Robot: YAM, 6 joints.
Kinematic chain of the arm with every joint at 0, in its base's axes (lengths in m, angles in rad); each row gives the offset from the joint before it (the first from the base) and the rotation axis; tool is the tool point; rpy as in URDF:
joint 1: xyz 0 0 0.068 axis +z
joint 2: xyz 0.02 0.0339 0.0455 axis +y
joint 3: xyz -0.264 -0.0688 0 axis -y
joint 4: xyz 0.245 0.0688 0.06 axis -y
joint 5: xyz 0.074 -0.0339 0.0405 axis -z
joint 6: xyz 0.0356 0 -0.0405 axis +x
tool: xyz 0 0 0 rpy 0 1.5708 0
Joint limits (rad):
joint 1: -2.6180..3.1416
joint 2: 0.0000..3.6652
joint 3: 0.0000..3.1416
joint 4: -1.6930..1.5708
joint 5: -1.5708..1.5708
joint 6: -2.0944..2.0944
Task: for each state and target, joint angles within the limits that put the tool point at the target. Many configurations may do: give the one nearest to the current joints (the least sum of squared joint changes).
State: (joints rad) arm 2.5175 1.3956 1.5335 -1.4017 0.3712 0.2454
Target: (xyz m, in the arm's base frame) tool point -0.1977 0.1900 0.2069
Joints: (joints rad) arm 2.4225 1.7294 1.2294 -1.3695 0.3657 0.2454
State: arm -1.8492 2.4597 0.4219 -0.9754 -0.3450 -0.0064
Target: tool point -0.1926 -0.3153 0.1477
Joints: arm -2.1507 1.9572 1.2893 -0.7132 -0.3340 -0.0064
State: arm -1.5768 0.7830 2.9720 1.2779 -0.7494 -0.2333
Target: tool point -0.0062 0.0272 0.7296
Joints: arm -1.1632 1.4623 2.7145 0.6797 -0.1435 -0.2333
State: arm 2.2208 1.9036 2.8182 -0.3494 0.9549 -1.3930
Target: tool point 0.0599 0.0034 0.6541
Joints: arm 2.6096 1.1739 2.6632 -0.9008 1.2104 -1.3930
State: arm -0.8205 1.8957 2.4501 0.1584 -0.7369 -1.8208
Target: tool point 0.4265 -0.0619 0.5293
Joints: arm -0.2031 1.9836 2.3002 0.1071 -0.7953 -1.8208
